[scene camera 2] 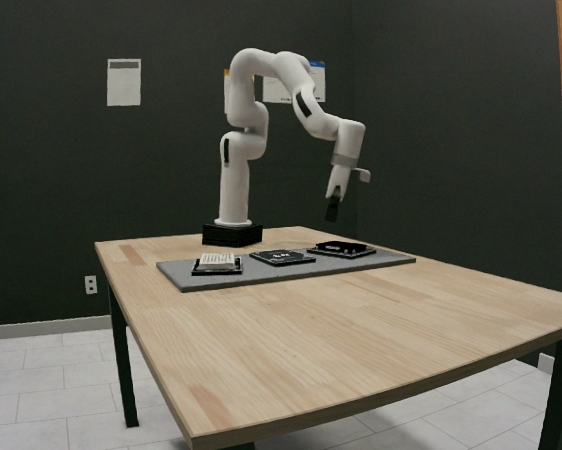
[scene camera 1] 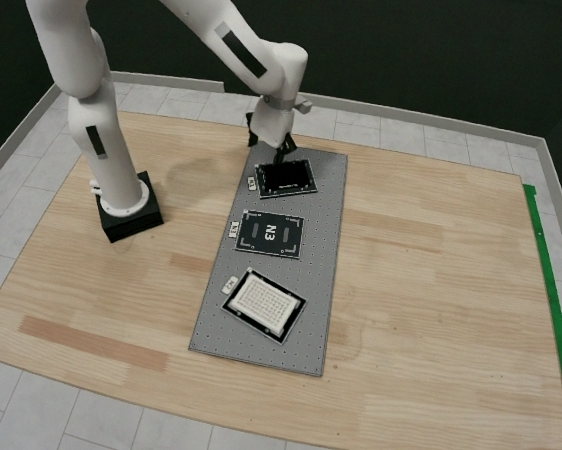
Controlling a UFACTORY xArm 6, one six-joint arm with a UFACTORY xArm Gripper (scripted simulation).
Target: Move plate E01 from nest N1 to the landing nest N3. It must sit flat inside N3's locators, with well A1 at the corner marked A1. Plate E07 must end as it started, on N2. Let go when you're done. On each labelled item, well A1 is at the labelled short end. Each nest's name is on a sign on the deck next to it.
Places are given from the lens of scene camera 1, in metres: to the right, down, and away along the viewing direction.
white plate E07 [scene camera 1: 267, 317]: -0.03, 0.20, 0.75
nest N3 [scene camera 1: 294, 236]: 0.04, 0.03, 0.88
The marked spots on the nest N3 and the white plate E07 are 0.23 m apart.
